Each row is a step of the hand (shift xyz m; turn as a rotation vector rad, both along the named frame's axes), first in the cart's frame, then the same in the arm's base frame.
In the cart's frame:
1: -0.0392 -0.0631 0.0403 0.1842 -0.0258 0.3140
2: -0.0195 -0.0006 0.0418 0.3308 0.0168 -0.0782
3: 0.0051 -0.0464 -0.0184 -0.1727 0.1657 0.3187
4: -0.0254 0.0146 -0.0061 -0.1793 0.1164 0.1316
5: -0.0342 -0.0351 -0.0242 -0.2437 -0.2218 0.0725
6: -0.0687 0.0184 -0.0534 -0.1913 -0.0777 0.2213
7: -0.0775 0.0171 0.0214 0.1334 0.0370 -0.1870
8: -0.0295 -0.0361 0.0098 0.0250 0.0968 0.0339
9: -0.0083 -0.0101 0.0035 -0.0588 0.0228 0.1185
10: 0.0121 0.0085 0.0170 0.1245 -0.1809 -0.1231
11: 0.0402 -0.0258 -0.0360 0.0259 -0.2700 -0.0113
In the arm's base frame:
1: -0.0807 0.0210 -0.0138 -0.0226 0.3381 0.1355
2: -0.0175 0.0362 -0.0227 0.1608 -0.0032 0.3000
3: -0.0353 -0.0238 0.0265 0.0093 0.2966 -0.2661
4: 0.0046 -0.0090 -0.0282 0.0049 0.1070 -0.2270
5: -0.0392 -0.0359 -0.0128 -0.3090 -0.0152 -0.1346
6: 0.0019 -0.0632 -0.0625 -0.1935 0.1615 -0.1676
7: -0.0196 0.0069 -0.0795 0.1269 -0.1468 0.1284
8: -0.0459 -0.0023 -0.0125 0.0886 0.0528 -0.0227
9: -0.0130 0.0001 -0.0036 -0.0291 0.1055 -0.0777
10: 0.0084 0.0203 0.0051 -0.0857 -0.1202 0.2039
11: 0.0006 -0.0302 0.0516 -0.2288 -0.0466 0.1385

